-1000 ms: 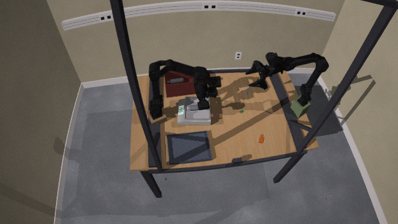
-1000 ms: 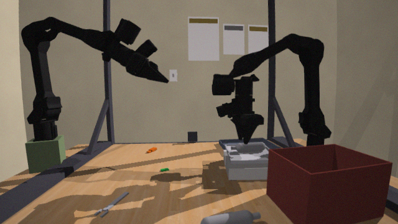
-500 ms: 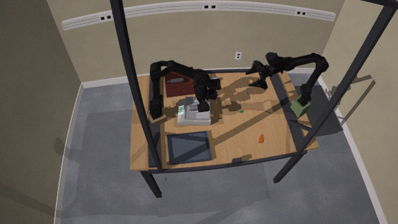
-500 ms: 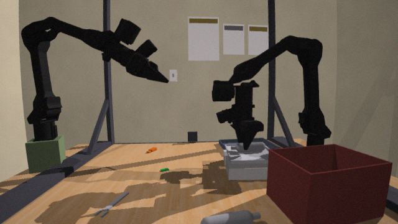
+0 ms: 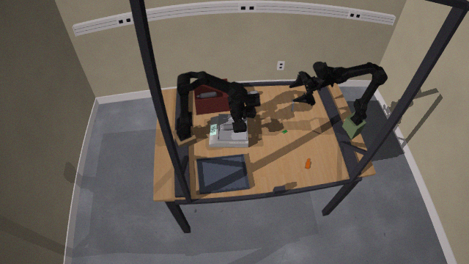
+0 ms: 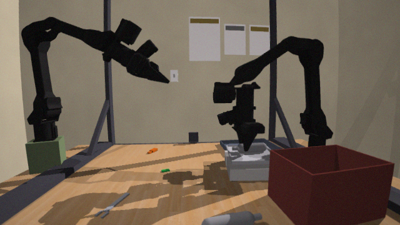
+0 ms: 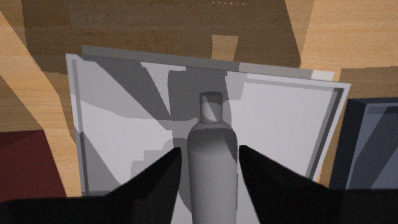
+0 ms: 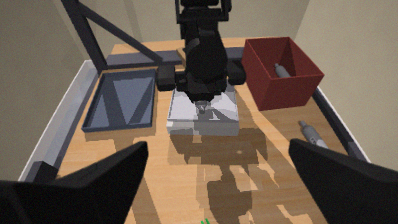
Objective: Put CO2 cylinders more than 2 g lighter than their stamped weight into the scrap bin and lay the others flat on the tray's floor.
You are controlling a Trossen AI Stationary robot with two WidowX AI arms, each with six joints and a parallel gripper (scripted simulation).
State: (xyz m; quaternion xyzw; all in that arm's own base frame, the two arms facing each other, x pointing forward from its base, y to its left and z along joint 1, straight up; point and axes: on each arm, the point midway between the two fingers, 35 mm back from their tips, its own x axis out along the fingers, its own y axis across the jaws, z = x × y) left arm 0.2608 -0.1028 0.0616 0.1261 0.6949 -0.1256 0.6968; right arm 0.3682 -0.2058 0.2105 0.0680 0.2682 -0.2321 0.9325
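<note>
My left hand is 24 cm past the tray, 9 cm to the right of it and 10 cm above it. Round my left hand: orange piece (21 cm behind, 36 cm to the right, 10 cm below); then green piece (26 cm to the right, 10 cm below); then red scrap bin (24 cm ahead, 13 cm to the left, 7 cm below).
</note>
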